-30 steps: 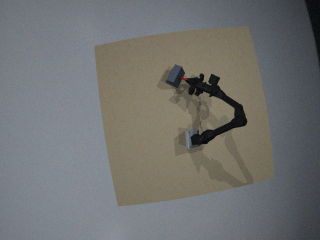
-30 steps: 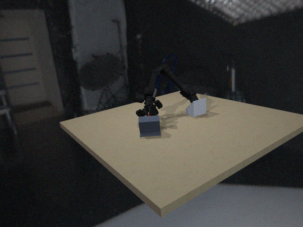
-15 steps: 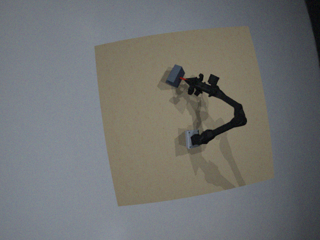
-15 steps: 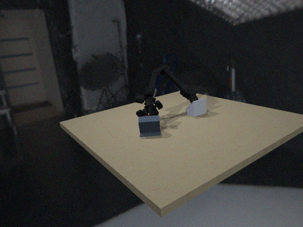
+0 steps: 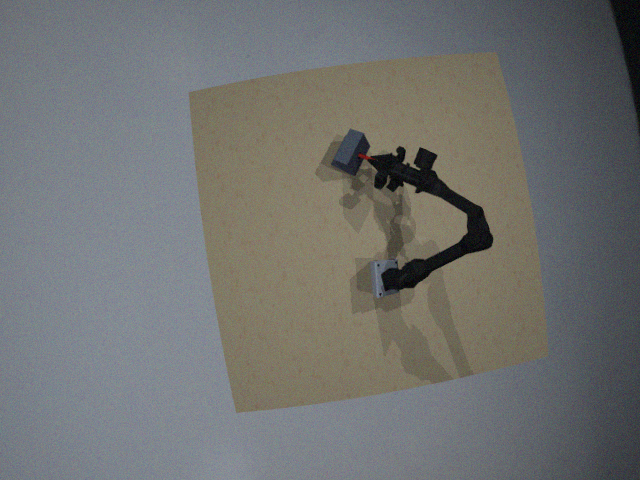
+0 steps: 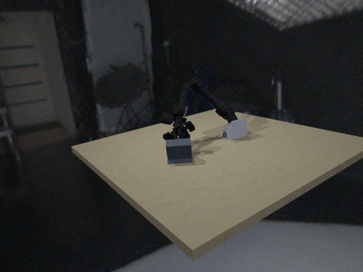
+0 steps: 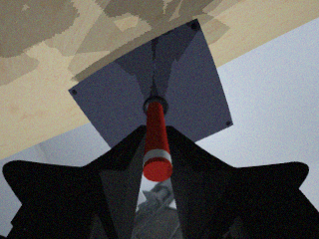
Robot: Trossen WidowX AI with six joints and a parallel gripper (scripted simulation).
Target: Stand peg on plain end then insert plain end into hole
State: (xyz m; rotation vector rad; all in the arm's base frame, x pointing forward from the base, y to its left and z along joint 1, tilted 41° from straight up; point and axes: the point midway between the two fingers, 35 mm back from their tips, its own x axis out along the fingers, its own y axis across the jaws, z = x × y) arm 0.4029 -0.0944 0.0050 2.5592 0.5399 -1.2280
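Right now the sloped panel is 5 cm to the left of my gripper tip, 4 cm ahead of it and 3 cm below it. From my gripper tip the other things lie so: red peg: 1 cm to the right, 1 cm behind, 1 cm above.
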